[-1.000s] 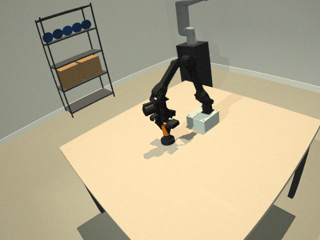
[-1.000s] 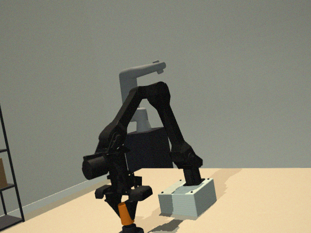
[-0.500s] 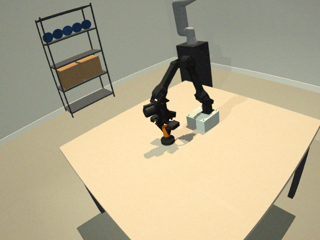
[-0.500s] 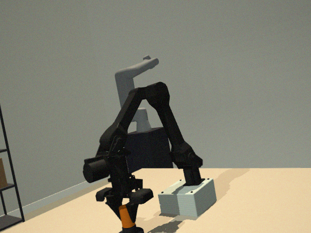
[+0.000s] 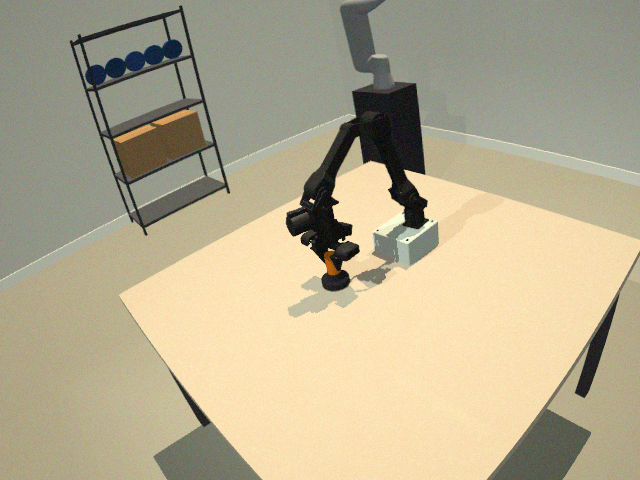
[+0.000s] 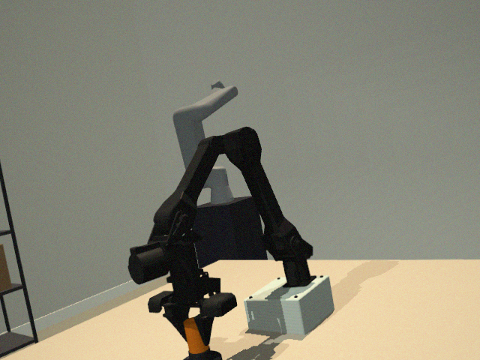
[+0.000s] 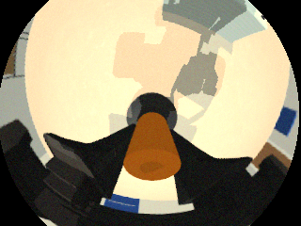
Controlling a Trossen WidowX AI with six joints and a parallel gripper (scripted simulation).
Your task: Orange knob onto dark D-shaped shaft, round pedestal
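Now: the orange knob 2 cm above my gripper tip. Round my gripper tip: dark round pedestal (2 cm below).
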